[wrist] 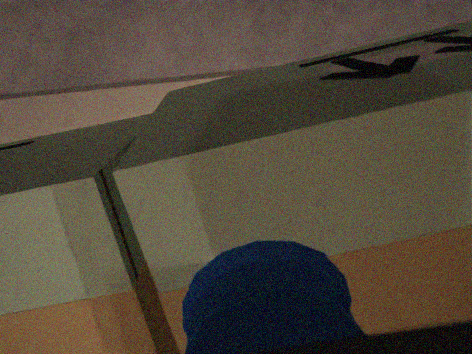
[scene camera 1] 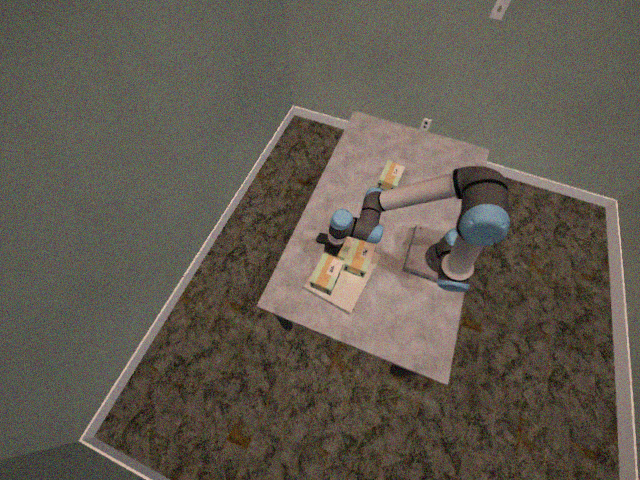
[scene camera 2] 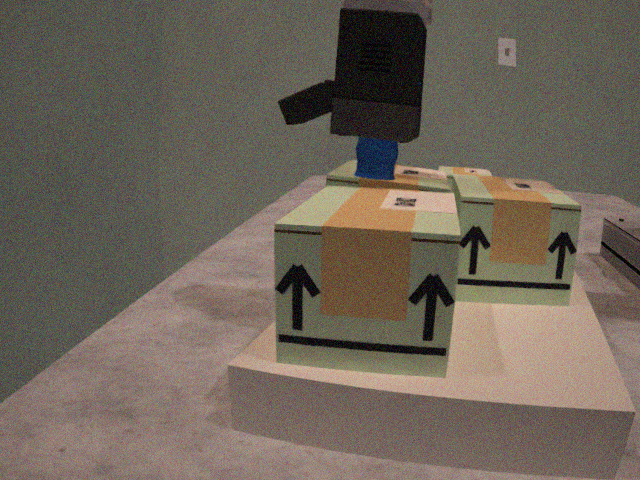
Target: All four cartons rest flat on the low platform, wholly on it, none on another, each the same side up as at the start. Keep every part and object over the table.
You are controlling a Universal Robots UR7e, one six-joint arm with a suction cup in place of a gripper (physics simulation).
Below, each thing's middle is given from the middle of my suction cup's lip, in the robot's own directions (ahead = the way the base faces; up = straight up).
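Labels:
Low platform (scene camera 1: 348, 287): my suction cup 80 mm past it, 30 mm to the right of it, 130 mm above it.

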